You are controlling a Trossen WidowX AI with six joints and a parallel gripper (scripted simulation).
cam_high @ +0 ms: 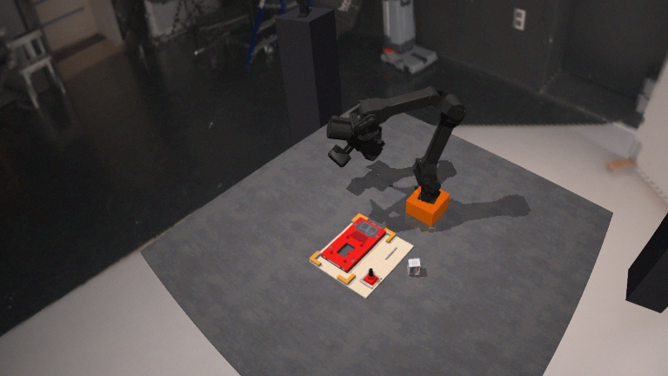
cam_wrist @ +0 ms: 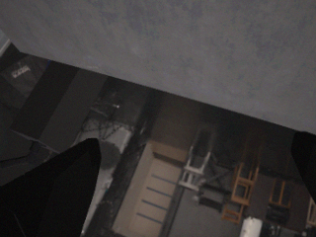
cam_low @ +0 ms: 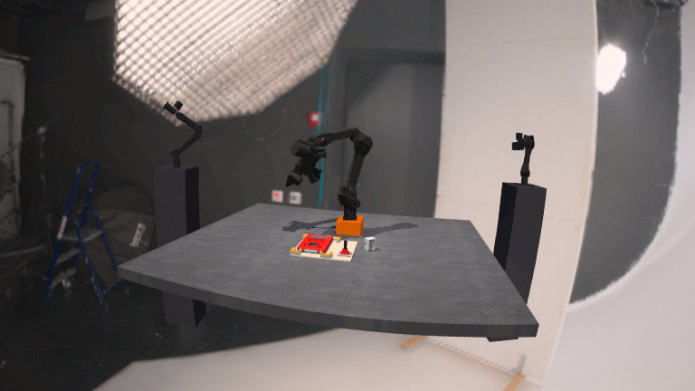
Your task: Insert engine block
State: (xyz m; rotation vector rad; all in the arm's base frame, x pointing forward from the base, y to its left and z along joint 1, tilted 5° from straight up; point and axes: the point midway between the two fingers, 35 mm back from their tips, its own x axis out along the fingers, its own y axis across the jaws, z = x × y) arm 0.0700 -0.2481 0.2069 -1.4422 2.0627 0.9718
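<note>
Right now my gripper tip is 200 mm short of the engine block, 350 mm to the right of it and 210 mm above it. Also, from my gripper tip: cream base plate (220 mm ahead, 160 mm to the left, 220 mm below).
</note>
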